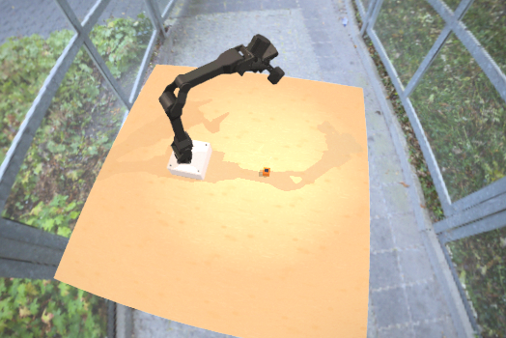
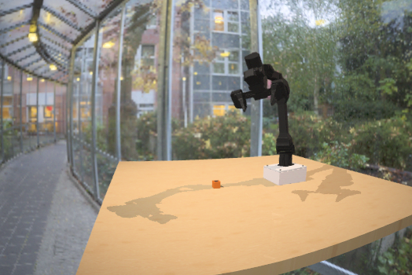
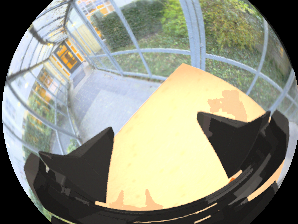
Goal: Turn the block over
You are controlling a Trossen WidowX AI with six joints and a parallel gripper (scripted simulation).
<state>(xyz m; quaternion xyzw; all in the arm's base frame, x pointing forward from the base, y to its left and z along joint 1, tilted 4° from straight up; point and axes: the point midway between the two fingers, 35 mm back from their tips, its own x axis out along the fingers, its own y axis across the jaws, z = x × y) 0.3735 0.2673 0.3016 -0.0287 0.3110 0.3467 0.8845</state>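
My gripper tip is 33 cm to the left of the small orange block, 33 cm above it and 4 cm past it.
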